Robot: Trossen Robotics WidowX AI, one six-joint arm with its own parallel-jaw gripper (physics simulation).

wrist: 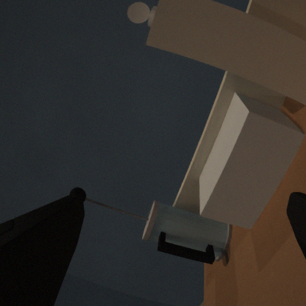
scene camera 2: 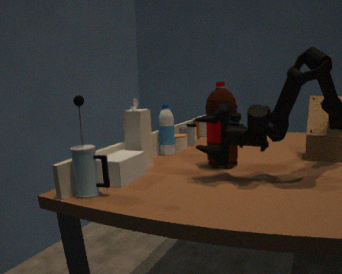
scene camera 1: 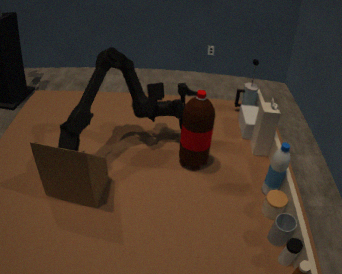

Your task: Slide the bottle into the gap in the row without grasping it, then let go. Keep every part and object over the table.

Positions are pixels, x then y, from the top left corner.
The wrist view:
my gripper: 190,206
low white box: 252,151
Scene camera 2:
my gripper: 195,133
low white box: 124,166
pale blue mug: 84,158
water bottle: 166,120
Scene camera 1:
water bottle: 281,158
